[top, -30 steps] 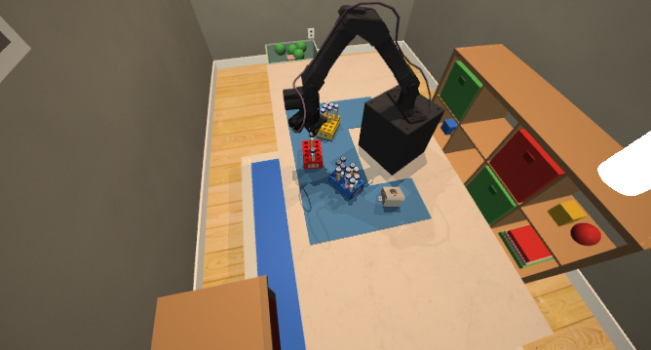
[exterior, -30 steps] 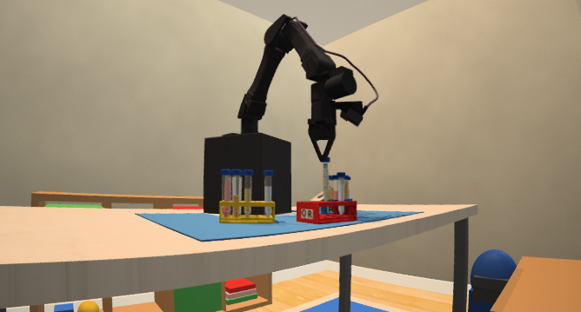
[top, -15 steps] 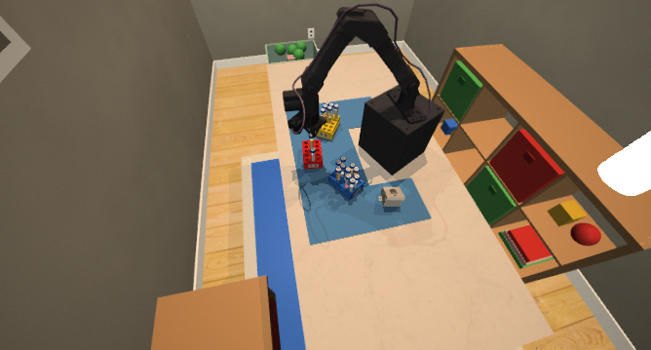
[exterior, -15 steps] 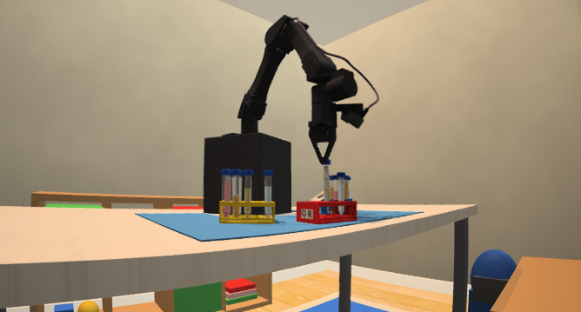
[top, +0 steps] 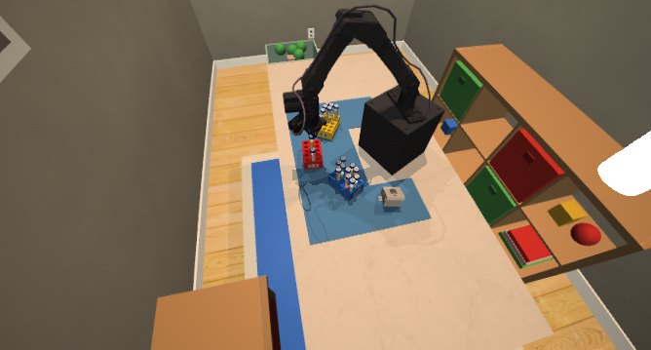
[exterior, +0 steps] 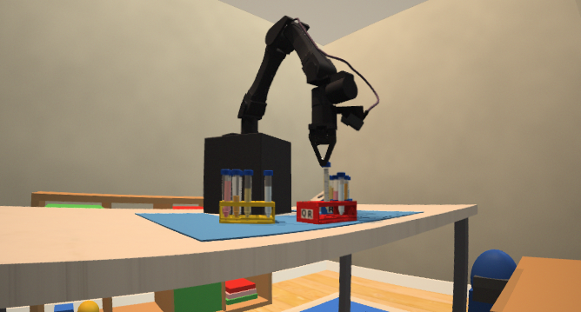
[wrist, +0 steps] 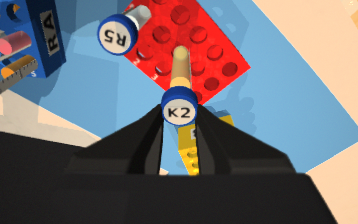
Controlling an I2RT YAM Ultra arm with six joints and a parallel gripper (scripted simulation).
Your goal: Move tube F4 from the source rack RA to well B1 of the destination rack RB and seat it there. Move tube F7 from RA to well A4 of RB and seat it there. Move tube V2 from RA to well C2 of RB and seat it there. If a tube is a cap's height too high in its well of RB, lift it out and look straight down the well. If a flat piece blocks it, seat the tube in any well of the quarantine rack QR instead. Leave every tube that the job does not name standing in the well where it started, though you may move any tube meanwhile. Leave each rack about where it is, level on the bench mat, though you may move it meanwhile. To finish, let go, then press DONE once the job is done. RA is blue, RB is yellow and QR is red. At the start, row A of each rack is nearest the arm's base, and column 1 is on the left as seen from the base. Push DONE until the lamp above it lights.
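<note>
My gripper is now 1 cm short of the tube and 6 cm above it. Also, from my hand: red rack (1 cm ahead, 12 cm below); then tube R8 (7 cm behind, 13 cm to the right, 8 cm below); then rack RB (12 cm behind, 15 cm to the right, 12 cm below).
</note>
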